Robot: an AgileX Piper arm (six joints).
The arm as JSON. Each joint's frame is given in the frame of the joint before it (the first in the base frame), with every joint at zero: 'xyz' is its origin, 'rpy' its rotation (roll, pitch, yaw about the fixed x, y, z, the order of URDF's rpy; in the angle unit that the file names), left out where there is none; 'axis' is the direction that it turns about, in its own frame. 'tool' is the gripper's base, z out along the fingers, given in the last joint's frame.
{
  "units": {
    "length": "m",
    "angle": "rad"
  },
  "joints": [
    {
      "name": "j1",
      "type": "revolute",
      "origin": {
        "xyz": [
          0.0,
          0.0,
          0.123
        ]
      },
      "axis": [
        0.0,
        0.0,
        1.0
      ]
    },
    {
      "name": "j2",
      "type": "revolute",
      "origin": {
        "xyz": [
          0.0,
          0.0,
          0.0
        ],
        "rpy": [
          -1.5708,
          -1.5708,
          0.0
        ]
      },
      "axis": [
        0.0,
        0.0,
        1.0
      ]
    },
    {
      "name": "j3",
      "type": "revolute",
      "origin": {
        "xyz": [
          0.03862,
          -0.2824,
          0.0
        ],
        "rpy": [
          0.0,
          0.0,
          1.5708
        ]
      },
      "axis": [
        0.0,
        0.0,
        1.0
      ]
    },
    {
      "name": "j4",
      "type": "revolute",
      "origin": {
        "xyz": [
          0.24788,
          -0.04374,
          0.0
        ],
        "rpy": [
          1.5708,
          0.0,
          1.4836
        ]
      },
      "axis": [
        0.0,
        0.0,
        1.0
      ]
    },
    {
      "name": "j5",
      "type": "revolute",
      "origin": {
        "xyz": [
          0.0,
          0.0,
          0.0
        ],
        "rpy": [
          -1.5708,
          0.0,
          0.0
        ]
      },
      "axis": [
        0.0,
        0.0,
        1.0
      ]
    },
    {
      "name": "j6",
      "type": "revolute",
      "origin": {
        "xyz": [
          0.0,
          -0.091,
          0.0
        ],
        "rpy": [
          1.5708,
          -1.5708,
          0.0
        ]
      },
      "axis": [
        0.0,
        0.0,
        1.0
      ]
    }
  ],
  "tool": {
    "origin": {
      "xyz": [
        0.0,
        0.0,
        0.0
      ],
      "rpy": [
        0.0,
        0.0,
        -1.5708
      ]
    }
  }
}
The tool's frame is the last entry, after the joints.
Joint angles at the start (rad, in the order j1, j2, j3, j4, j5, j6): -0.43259 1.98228 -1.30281 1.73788 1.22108 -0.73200
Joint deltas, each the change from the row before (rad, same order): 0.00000 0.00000 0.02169 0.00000 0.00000 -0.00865; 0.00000 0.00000 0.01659 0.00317 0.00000 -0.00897; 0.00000 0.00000 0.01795 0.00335 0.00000 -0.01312; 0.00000 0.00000 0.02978 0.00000 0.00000 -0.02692; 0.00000 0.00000 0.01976 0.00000 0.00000 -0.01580; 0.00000 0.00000 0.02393 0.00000 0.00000 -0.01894; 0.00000 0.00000 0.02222 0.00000 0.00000 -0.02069; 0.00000 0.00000 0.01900 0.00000 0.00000 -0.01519; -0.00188 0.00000 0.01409 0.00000 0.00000 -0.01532
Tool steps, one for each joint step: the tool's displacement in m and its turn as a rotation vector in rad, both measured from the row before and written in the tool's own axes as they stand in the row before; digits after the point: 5 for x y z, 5 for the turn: 0.00327 -0.00518 -0.00071 0.00785 0.00225 0.01144; 0.00234 -0.00375 -0.00054 0.00382 -0.00027 0.00748; 0.00257 -0.00404 -0.00060 0.00423 -0.00024 0.00464; 0.00471 -0.00696 -0.00103 0.01078 0.00337 0.00064; 0.00322 -0.00455 -0.00068 0.00710 0.00239 0.00248; 0.00400 -0.00544 -0.00082 0.00855 0.00304 0.00320; 0.00381 -0.00498 -0.00076 0.00788 0.00298 -0.00013; 0.00334 -0.00420 -0.00065 0.00669 0.00267 0.00239; 0.00212 -0.00319 -0.00107 0.00510 0.00020 -0.00205
